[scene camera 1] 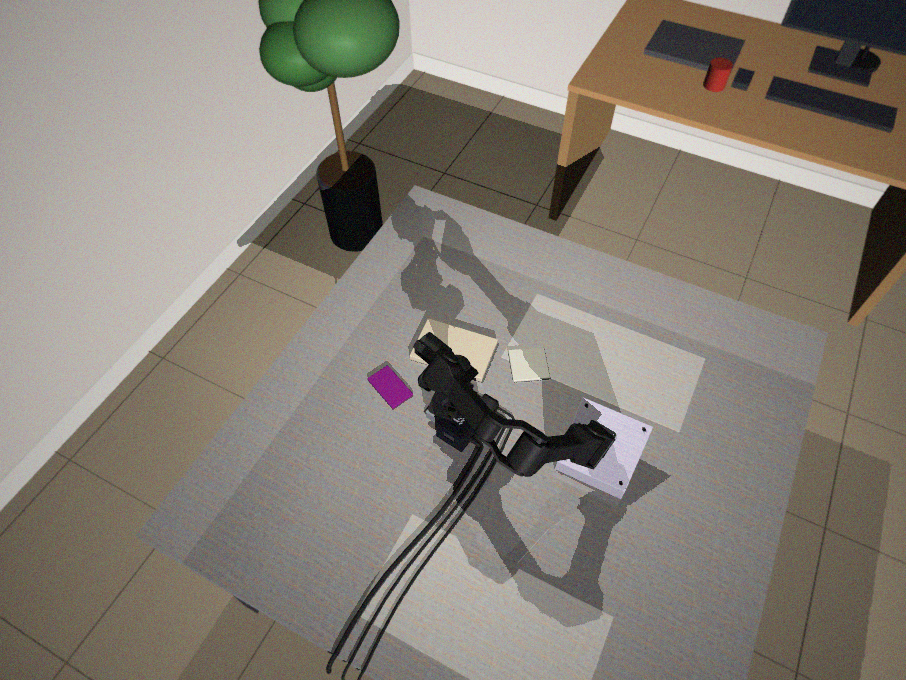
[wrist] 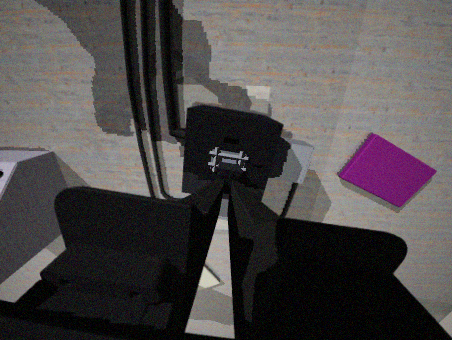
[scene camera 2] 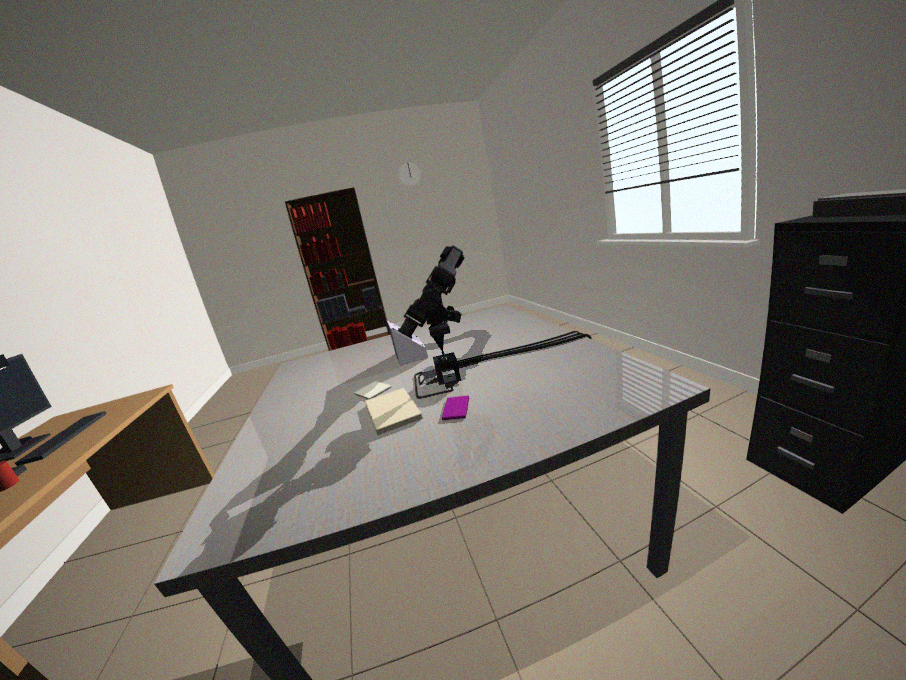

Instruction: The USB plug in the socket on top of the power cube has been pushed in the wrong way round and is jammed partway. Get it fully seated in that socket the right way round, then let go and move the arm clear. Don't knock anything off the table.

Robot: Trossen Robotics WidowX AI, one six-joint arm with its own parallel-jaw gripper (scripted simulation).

My gripper (scene camera 1: 458, 410) holds a silver-edged USB plug. Further things: a beige notebook (scene camera 1: 477, 348), a magenta card (scene camera 1: 385, 381) and a black power cube (scene camera 1: 458, 436).
The beige notebook is seen too in scene camera 2 (scene camera 2: 389, 411). The magenta card shows as well in the wrist view (wrist: 379, 167). My gripper is seen too in the wrist view (wrist: 226, 186) and in scene camera 2 (scene camera 2: 441, 348). The wrist view misses the beige notebook, which is hidden by my gripper.
